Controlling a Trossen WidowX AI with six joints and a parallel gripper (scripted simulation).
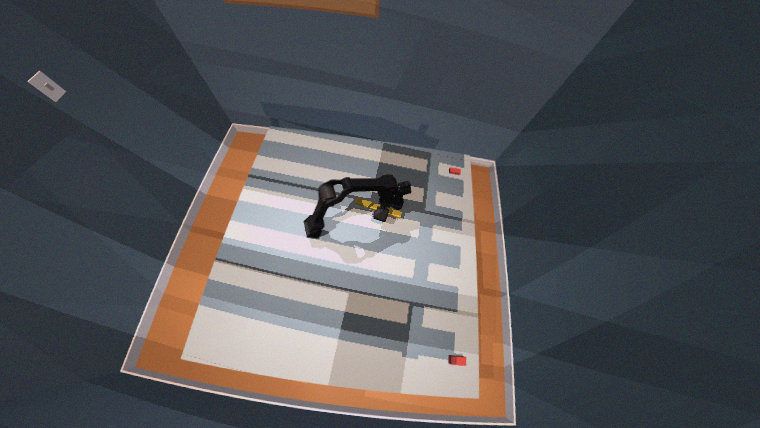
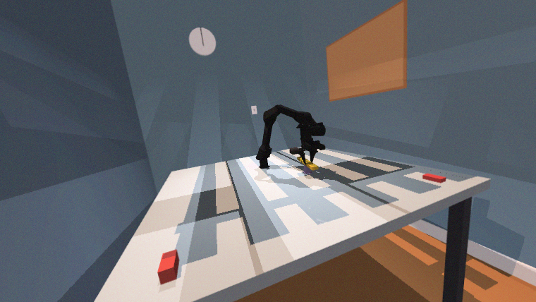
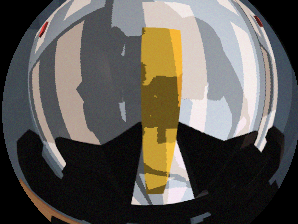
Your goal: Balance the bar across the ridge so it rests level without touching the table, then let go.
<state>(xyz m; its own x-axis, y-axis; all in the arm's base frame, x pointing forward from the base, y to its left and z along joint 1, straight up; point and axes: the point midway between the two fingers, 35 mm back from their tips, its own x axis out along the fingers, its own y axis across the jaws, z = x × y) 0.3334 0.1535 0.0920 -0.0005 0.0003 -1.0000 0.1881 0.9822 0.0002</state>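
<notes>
The bar lies 30 mm behind my gripper tip and 10 mm to the left of it.
</notes>
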